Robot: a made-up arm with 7 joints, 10 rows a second.
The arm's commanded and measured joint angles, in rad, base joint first. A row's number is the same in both.
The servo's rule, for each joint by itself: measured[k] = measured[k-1] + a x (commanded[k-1-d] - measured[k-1]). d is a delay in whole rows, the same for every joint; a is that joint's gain. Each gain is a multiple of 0.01, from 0.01 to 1. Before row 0 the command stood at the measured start. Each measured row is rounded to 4 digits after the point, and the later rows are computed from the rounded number. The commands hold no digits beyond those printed.
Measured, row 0:
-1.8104 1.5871 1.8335 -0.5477 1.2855 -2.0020 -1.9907
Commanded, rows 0 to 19:
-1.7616 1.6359 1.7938 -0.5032 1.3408 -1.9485 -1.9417
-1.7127 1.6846 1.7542 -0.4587 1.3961 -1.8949 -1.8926
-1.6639 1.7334 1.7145 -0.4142 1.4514 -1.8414 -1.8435
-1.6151 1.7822 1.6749 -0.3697 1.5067 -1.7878 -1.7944
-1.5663 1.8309 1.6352 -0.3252 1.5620 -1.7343 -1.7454
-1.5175 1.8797 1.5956 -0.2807 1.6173 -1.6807 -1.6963
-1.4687 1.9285 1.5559 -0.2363 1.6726 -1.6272 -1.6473
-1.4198 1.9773 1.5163 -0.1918 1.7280 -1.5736 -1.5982
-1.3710 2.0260 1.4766 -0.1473 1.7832 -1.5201 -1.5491
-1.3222 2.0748 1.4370 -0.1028 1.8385 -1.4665 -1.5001
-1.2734 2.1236 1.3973 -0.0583 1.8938 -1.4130 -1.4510
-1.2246 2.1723 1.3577 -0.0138 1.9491 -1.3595 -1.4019
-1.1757 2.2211 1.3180 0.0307 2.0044 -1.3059 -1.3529
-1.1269 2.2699 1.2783 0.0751 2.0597 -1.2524 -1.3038
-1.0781 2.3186 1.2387 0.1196 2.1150 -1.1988 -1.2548
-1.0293 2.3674 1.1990 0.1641 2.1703 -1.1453 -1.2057
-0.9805 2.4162 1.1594 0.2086 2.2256 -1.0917 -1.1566
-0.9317 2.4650 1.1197 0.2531 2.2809 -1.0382 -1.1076
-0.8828 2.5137 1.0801 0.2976 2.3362 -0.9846 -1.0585
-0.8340 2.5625 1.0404 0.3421 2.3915 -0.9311 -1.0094
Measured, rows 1 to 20:
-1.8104 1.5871 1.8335 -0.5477 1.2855 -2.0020 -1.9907
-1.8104 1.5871 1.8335 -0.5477 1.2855 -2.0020 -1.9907
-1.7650 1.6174 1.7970 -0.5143 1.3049 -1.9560 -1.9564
-1.7164 1.6591 1.7576 -0.4726 1.3368 -1.9035 -1.9117
-1.6676 1.7052 1.7179 -0.4288 1.3769 -1.8501 -1.8640
-1.6188 1.7529 1.6783 -0.3845 1.4223 -1.7965 -1.8153
-1.5700 1.8013 1.6386 -0.3400 1.4712 -1.7430 -1.7664
-1.5212 1.8499 1.5990 -0.2955 1.5223 -1.6894 -1.7173
-1.4724 1.8986 1.5593 -0.2511 1.5749 -1.6359 -1.6683
-1.4235 1.9474 1.5197 -0.2066 1.6285 -1.5823 -1.6192
-1.3747 1.9961 1.4800 -0.1621 1.6826 -1.5288 -1.5701
-1.3259 2.0449 1.4404 -0.1176 1.7372 -1.4752 -1.5211
-1.2771 2.0937 1.4007 -0.0731 1.7920 -1.4217 -1.4720
-1.2283 2.1424 1.3611 -0.0286 1.8470 -1.3682 -1.4229
-1.1794 2.1912 1.3214 0.0159 1.9021 -1.3146 -1.3739
-1.1306 2.2400 1.2817 0.0603 1.9573 -1.2611 -1.3248
-1.0818 2.2887 1.2421 0.1048 2.0125 -1.2075 -1.2758
-1.0330 2.3375 1.2024 0.1493 2.0677 -1.1540 -1.2267
-0.9842 2.3863 1.1628 0.1938 2.1230 -1.1004 -1.1776
-0.9354 2.4351 1.1231 0.2383 2.1783 -1.0469 -1.1286
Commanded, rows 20 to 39:
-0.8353 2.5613 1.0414 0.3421 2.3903 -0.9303 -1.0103
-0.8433 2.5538 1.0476 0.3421 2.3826 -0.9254 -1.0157
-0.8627 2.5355 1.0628 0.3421 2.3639 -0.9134 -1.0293
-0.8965 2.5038 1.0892 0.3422 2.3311 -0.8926 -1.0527
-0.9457 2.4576 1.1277 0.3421 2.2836 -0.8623 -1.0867
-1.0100 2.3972 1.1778 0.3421 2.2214 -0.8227 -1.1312
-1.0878 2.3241 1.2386 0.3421 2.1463 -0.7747 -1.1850
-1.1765 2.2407 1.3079 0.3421 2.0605 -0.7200 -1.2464
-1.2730 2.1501 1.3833 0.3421 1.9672 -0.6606 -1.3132
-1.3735 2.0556 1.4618 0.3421 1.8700 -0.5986 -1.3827
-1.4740 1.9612 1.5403 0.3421 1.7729 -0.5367 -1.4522
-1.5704 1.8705 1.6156 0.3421 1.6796 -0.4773 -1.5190
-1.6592 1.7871 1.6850 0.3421 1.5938 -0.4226 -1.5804
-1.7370 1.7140 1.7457 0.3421 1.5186 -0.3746 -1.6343
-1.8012 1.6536 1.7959 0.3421 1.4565 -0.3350 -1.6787
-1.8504 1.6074 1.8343 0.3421 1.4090 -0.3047 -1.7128
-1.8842 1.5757 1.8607 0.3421 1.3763 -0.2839 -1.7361
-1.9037 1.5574 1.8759 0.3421 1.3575 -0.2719 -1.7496
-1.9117 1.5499 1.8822 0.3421 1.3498 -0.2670 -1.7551
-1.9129 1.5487 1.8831 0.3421 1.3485 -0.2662 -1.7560
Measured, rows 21 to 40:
-0.8865 2.4838 1.0835 0.2828 2.2336 -0.9933 -1.0795
-0.8377 2.5326 1.0438 0.3273 2.2889 -0.9398 -1.0304
-0.8355 2.5504 1.0416 0.3384 2.3244 -0.9316 -1.0163
-0.8428 2.5525 1.0471 0.3412 2.3448 -0.9263 -1.0159
-0.8613 2.5420 1.0615 0.3419 2.3515 -0.9152 -1.0253
-0.8940 2.5183 1.0870 0.3421 2.3444 -0.8958 -1.0445
-0.9421 2.4807 1.1244 0.3421 2.3231 -0.8670 -1.0740
-1.0052 2.4289 1.1735 0.3421 2.2875 -0.8289 -1.1140
-1.0820 2.3639 1.2334 0.3421 2.2381 -0.7823 -1.1637
-1.1699 2.2875 1.3019 0.3421 2.1759 -0.7287 -1.2216
-1.2658 2.2023 1.3768 0.3421 2.1029 -0.6701 -1.2857
-1.3660 2.1113 1.4550 0.3421 2.0214 -0.6086 -1.3536
-1.4664 2.0182 1.5335 0.3421 1.9344 -0.5468 -1.4226
-1.5631 1.9266 1.6090 0.3421 1.8452 -0.4870 -1.4901
-1.6525 1.8401 1.6789 0.3421 1.7572 -0.4316 -1.5533
-1.7311 1.7619 1.7404 0.3421 1.6737 -0.3826 -1.6100
-1.7963 1.6948 1.7915 0.3421 1.5977 -0.3417 -1.6581
-1.8466 1.6406 1.8309 0.3421 1.5317 -0.3099 -1.6964
-1.8816 1.6004 1.8583 0.3421 1.4773 -0.2875 -1.7242
-1.9022 1.5737 1.8745 0.3421 1.4354 -0.2741 -1.7420

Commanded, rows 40 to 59:
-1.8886 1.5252 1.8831 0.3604 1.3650 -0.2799 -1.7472
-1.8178 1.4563 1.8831 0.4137 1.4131 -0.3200 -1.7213
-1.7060 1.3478 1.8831 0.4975 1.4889 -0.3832 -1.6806
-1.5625 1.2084 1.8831 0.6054 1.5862 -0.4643 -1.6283
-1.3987 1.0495 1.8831 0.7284 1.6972 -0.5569 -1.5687
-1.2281 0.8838 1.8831 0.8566 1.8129 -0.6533 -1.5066
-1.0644 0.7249 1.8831 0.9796 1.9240 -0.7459 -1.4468
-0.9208 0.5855 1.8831 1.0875 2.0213 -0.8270 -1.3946
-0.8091 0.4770 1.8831 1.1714 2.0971 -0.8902 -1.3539
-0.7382 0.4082 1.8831 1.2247 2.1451 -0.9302 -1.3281
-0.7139 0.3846 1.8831 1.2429 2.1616 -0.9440 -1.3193
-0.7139 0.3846 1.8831 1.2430 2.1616 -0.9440 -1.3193
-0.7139 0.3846 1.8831 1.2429 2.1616 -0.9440 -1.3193
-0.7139 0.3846 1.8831 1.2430 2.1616 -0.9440 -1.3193
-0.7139 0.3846 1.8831 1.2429 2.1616 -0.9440 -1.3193
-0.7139 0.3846 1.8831 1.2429 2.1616 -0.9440 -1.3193
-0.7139 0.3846 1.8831 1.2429 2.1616 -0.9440 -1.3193
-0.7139 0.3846 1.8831 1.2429 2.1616 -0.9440 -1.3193
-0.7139 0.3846 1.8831 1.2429 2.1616 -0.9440 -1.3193
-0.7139 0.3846 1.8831 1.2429 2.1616 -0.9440 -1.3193
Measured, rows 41 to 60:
-1.9110 1.5589 1.8816 0.3421 1.4054 -0.2680 -1.7512
-1.9128 1.5526 1.8830 0.3421 1.3855 -0.2665 -1.7546
-1.8903 1.5356 1.8831 0.3558 1.3783 -0.2780 -1.7494
-1.8229 1.4864 1.8831 0.3992 1.3905 -0.3141 -1.7297
-1.7142 1.4005 1.8831 0.4729 1.4249 -0.3735 -1.6953
-1.5731 1.2814 1.8831 0.5723 1.4814 -0.4516 -1.6484
-1.4109 1.1376 1.8831 0.6894 1.5569 -0.5422 -1.5926
-1.2409 0.9802 1.8831 0.8148 1.6465 -0.6377 -1.5324
-1.0768 0.8219 1.8831 0.9384 1.7436 -0.7308 -1.4725
-0.9317 0.6753 1.8831 1.0502 1.8408 -0.8135 -1.4180
-0.8177 0.5524 1.8831 1.1411 1.9305 -0.8795 -1.3731
-0.7438 0.4630 1.8831 1.2038 2.0056 -0.9231 -1.3416
-0.7160 0.4144 1.8831 1.2331 2.0602 -0.9411 -1.3260
-0.7140 0.3959 1.8831 1.2405 2.0957 -0.9436 -1.3213
-0.7139 0.3889 1.8831 1.2423 2.1188 -0.9439 -1.3199
-0.7139 0.3862 1.8831 1.2428 2.1338 -0.9440 -1.3195
-0.7139 0.3852 1.8831 1.2429 2.1435 -0.9440 -1.3194
-0.7139 0.3848 1.8831 1.2429 2.1498 -0.9440 -1.3193
-0.7139 0.3847 1.8831 1.2429 2.1539 -0.9440 -1.3193
-0.7139 0.3846 1.8831 1.2429 2.1566 -0.9440 -1.3193

